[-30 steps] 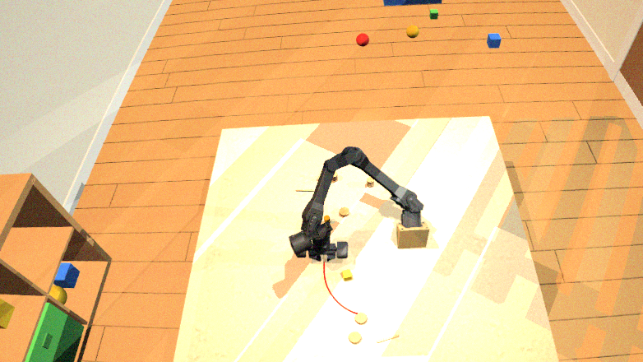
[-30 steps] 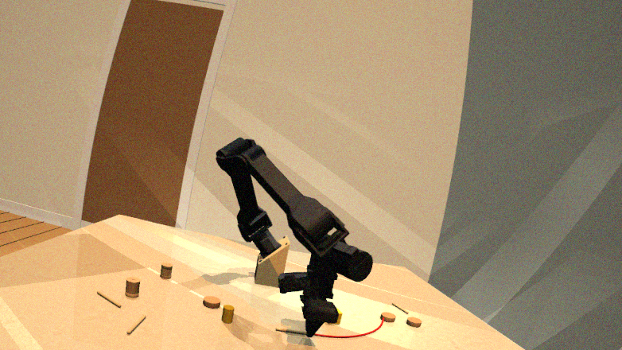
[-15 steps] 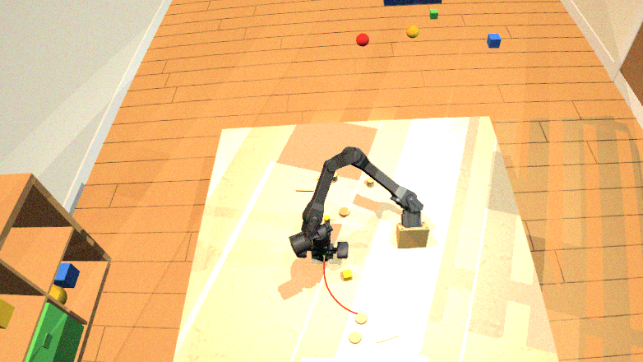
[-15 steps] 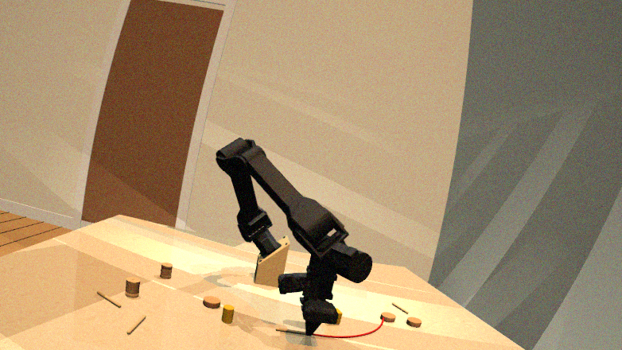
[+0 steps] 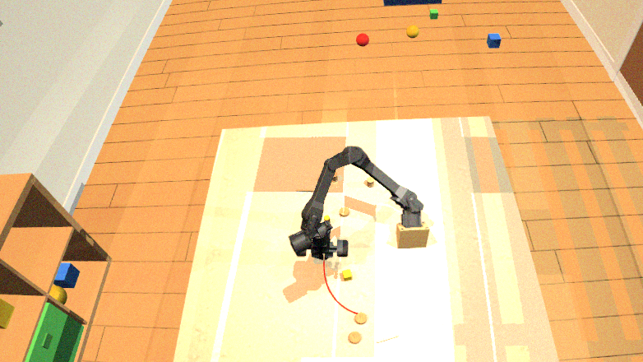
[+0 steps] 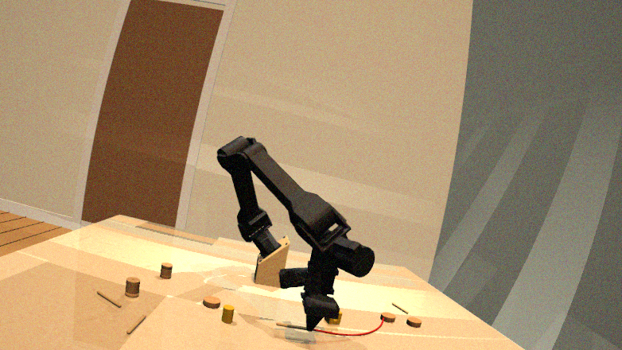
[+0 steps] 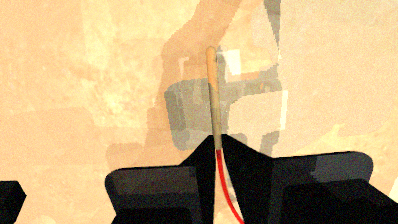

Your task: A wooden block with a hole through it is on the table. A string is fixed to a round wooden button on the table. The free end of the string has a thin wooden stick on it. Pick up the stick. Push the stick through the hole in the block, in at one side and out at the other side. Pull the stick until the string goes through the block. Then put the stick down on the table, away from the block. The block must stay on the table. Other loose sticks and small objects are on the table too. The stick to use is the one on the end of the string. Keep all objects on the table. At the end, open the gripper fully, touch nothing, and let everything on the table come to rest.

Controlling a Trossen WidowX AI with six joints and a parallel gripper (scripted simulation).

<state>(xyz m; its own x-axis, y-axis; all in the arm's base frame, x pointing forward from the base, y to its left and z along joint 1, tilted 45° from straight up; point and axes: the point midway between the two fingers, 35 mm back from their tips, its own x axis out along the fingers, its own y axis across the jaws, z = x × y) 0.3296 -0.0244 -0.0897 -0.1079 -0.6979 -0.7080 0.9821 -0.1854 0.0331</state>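
Now: gripper tip 80 mm to the right of the yellow wooden block and 80 mm past it. Also, from my gripper tip: thin wooden stick: 20 mm to the right; then yellow cylinder: 170 mm to the right, 30 mm behind; then round button: 250 mm to the left, 100 mm behind, 10 mm below.
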